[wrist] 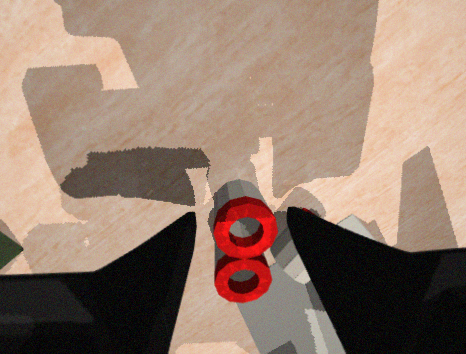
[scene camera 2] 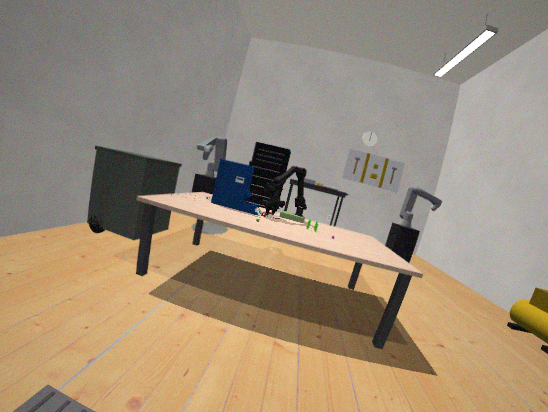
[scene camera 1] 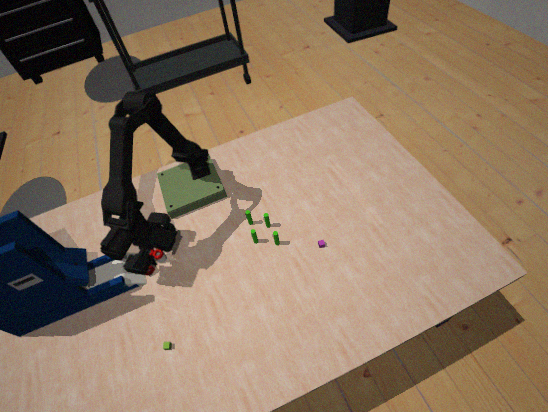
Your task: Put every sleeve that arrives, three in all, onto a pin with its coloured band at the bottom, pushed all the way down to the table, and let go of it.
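Note:
Two grey sleeves with red bands stand upright side by side, bands on top: one (wrist: 245, 227) (scene camera 1: 156, 254) is farther forward, the other (wrist: 243, 281) is just behind it. A third sleeve (wrist: 306, 211) (scene camera 1: 151, 270) is mostly hidden behind the right finger in the wrist view; a bit of its red band shows. My gripper (wrist: 241, 216) (scene camera 1: 148, 262) is open and points down over the sleeves, with a fingertip on each side of the front one and gaps between. Four green pins (scene camera 1: 249, 217) (scene camera 1: 267, 220) (scene camera 1: 254, 236) (scene camera 1: 276, 238) stand bare on the table (scene camera 1: 350, 300).
A blue dispenser (scene camera 1: 45, 285) (scene camera 2: 232, 187) with a pale chute (wrist: 270, 310) stands beside the gripper. A green block (scene camera 1: 192, 192) (scene camera 2: 292, 216) lies at the arm's base. A magenta cube (scene camera 1: 321, 244) (scene camera 2: 333, 237) is beyond the pins, and a lime cube (scene camera 1: 167, 345) (scene camera 2: 258, 220) is near the front.

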